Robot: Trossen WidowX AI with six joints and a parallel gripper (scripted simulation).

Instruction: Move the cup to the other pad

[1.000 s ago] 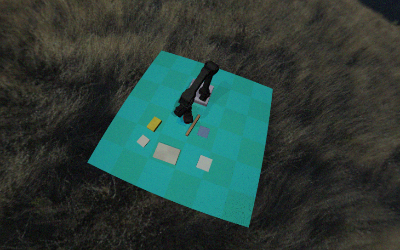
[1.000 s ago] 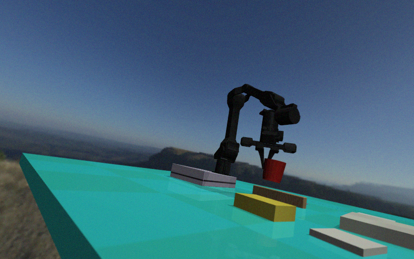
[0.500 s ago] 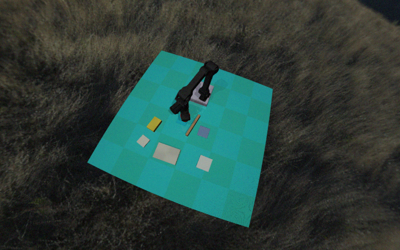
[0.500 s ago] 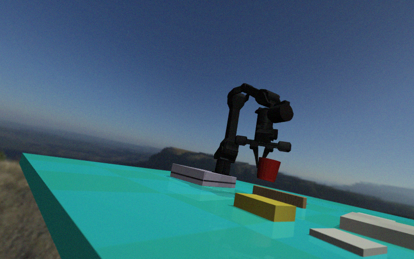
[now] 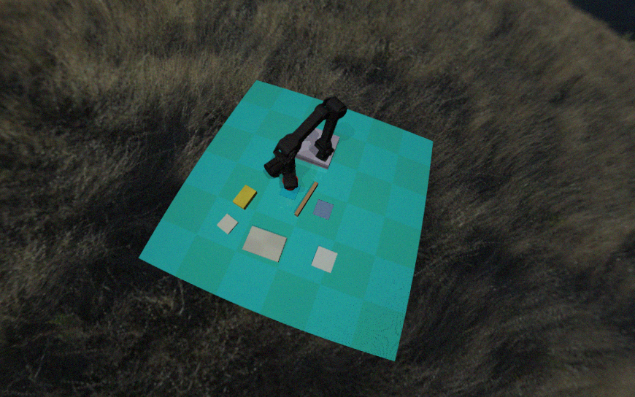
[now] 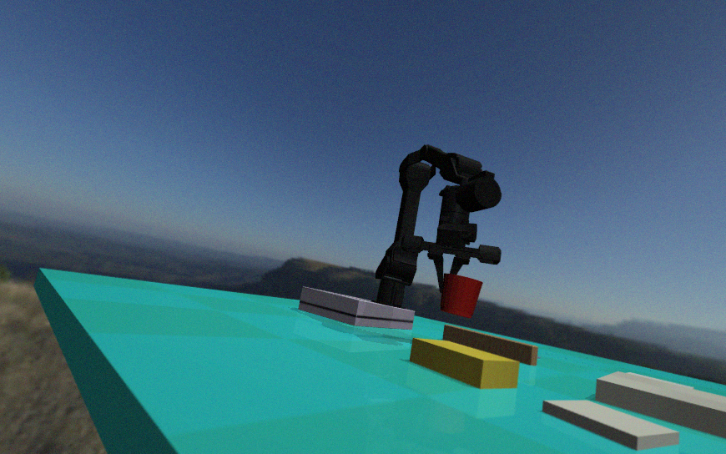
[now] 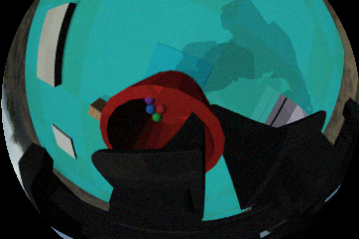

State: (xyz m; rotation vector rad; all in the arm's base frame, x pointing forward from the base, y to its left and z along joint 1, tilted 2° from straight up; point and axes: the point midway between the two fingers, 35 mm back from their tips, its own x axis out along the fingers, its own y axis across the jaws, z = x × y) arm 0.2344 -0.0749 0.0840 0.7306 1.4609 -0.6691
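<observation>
Right now my gripper tip is 20 mm short of the cyan-blue pad, 10 mm to the right of it and 110 mm above it. Also, from my gripper tip: wooden bar: 30 mm ahead, 120 mm to the left, 90 mm below; then red cup: 20 mm ahead, 20 mm to the left; then grey-blue pad: 30 mm ahead, 220 mm to the left, 110 mm below.
</observation>
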